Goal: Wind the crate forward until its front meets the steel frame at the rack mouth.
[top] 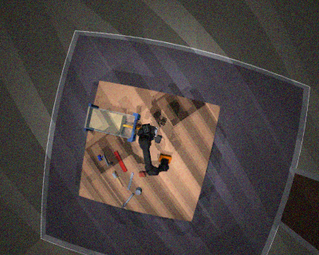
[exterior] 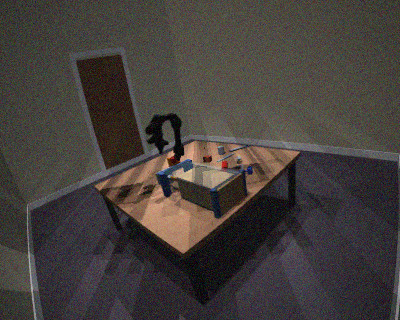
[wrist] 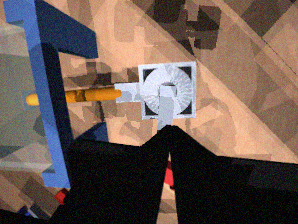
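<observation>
Right now my gripper tip is 1 cm short of the red knob, 9 cm to the right of it and 9 cm above it. Also, from my gripper tip: blue frame (16 cm ahead, 1 cm to the right, 12 cm below); grey hand winch (1 cm behind, 2 cm to the right, 19 cm below); red-knobbed winch handle (1 cm ahead, 5 cm to the left, 12 cm below).
</observation>
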